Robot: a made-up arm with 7 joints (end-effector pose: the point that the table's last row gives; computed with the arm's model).
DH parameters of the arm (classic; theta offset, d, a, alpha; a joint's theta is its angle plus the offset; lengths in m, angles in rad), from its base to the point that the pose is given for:
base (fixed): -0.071 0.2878 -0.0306 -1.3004
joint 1: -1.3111 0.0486 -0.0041 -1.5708
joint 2: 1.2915 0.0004 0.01 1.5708
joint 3: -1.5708 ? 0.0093 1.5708
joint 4: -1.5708 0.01 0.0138 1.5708
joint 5: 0 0.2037 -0.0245 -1.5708
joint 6: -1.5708 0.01 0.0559 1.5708
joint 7: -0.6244 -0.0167 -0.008 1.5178
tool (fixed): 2.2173 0.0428 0 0
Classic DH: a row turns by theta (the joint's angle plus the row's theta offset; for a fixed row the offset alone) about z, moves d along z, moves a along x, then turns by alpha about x.
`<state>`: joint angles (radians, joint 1 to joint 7).
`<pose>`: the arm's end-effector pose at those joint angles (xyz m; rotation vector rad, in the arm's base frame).
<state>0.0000 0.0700 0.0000 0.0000 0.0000 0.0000 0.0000</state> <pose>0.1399 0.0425 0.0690 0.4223 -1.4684 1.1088</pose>
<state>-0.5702 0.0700 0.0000 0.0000 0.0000 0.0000 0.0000</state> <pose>0.2322 0.0023 0.1902 -0.0332 -1.9135 1.1803</pose>
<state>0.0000 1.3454 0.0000 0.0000 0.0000 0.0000 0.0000</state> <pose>0.1696 0.2193 0.1852 0.9728 -2.0078 -0.1681</pose>
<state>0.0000 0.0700 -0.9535 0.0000 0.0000 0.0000 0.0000</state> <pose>0.0396 -0.1313 0.0820 -0.3674 -1.2292 0.4939</pose>
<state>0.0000 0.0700 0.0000 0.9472 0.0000 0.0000 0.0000</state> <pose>-0.0004 0.0554 -0.0843 0.8642 -0.6278 0.7614</pose>
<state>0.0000 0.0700 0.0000 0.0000 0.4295 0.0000 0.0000</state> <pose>0.1375 0.0408 0.0599 0.6242 -1.7041 0.7157</pose>
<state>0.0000 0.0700 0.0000 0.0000 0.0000 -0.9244 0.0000</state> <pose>0.1478 0.0407 0.0929 -0.1977 -2.2381 1.3363</pose>
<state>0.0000 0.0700 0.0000 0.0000 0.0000 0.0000 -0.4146</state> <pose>0.1310 0.0577 0.0724 0.0650 -1.3878 0.8467</pose>
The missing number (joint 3, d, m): -0.1746
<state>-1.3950 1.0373 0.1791 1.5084 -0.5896 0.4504 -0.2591</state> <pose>0.2556 0.3144 0.2518 0.4779 -1.0107 1.7899</pose>
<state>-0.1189 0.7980 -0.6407 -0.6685 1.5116 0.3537 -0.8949</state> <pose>0.0832 0.0068 0.1806 0.7609 -1.8727 -1.2976</pose>
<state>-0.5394 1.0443 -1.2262 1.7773 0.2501 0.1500 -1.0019</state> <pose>0.0738 0.3973 0.1552 1.3738 0.3936 -0.5363</pose>
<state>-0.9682 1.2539 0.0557 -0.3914 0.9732 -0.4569 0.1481</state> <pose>0.1934 0.0821 0.3986 -0.4603 2.1589 0.8084</pose>
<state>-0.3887 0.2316 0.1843 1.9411 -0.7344 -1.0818 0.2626</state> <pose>-0.0267 0.1415 -0.1023 1.6464 -0.9862 1.6375</pose>
